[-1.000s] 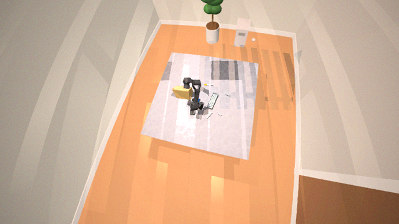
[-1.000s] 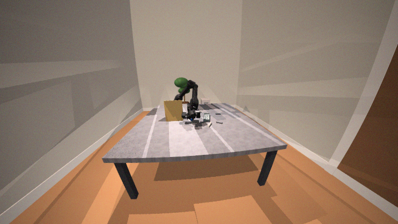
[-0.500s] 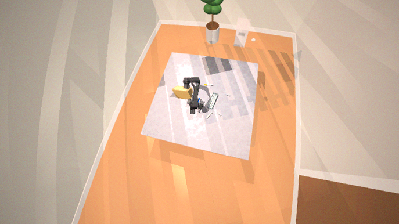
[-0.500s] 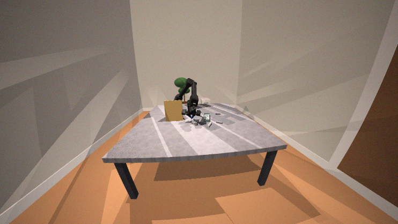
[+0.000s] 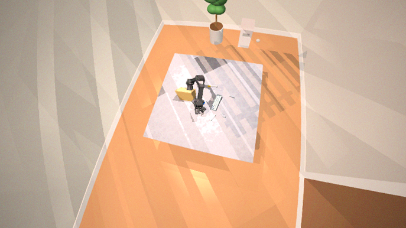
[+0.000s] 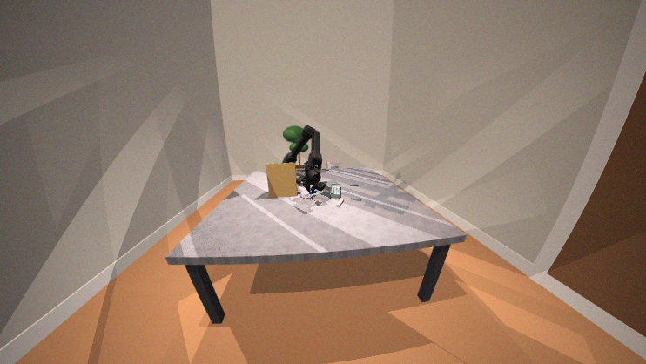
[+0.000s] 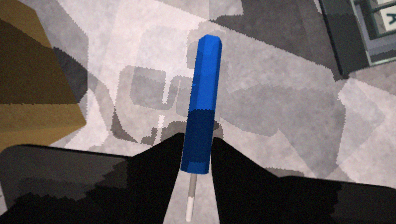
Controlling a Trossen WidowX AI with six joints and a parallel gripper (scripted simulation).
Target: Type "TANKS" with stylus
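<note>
Now: the grey stylus tip 2 cm behind my gripper tip, 3 cm to the right of it and 1 cm above it. The rest, counted from my gripper tip: blue stylus right at my gripper tip.
</note>
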